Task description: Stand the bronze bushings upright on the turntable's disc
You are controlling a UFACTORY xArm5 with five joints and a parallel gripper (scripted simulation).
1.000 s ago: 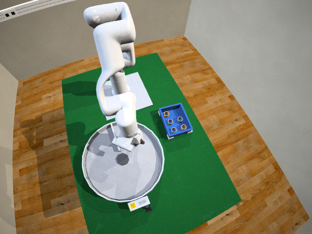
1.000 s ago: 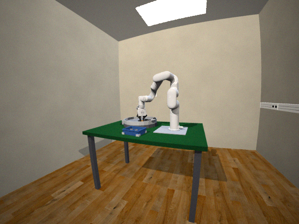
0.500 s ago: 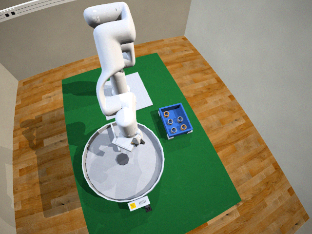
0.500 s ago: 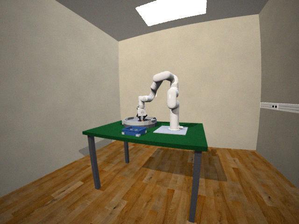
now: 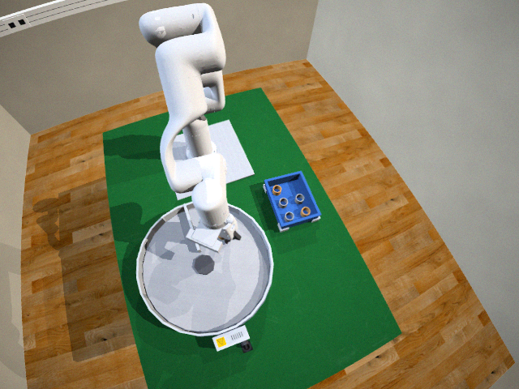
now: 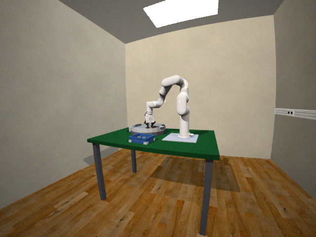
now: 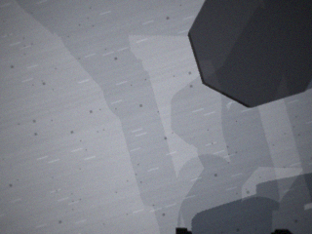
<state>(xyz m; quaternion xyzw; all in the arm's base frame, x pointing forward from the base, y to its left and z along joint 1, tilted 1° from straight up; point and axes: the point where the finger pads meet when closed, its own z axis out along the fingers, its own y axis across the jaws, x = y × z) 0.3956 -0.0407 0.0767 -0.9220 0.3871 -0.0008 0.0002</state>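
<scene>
Right now my hand is 280 mm to the right of the blue crate, 60 mm above it and 50 mm past it. The rest, counted from my hand: grey turntable disc (80 mm to the right, 60 mm ahead, 30 mm below).
</scene>
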